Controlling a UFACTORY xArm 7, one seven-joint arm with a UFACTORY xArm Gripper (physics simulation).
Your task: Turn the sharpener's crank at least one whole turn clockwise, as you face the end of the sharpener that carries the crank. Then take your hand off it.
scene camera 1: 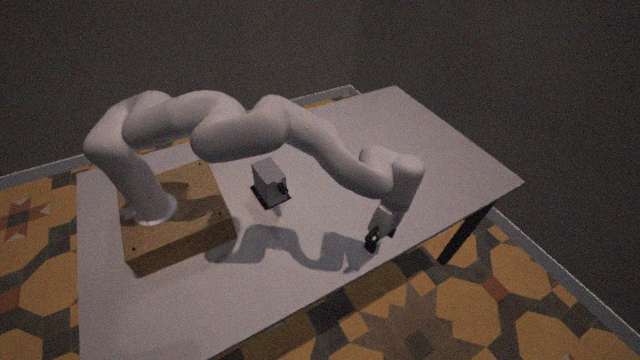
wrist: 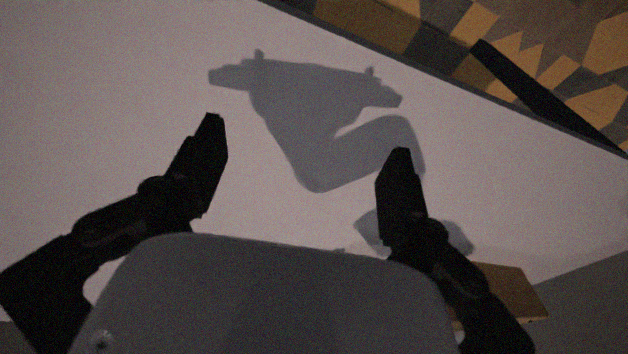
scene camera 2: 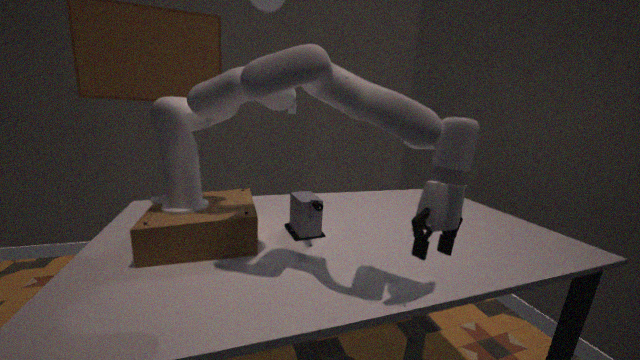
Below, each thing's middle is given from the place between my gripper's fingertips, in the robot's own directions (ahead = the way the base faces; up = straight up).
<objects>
I see my gripper 37 cm to the right of the sharpener (scene camera 2: 300,227), 19 cm past it and 4 cm above it.
</objects>
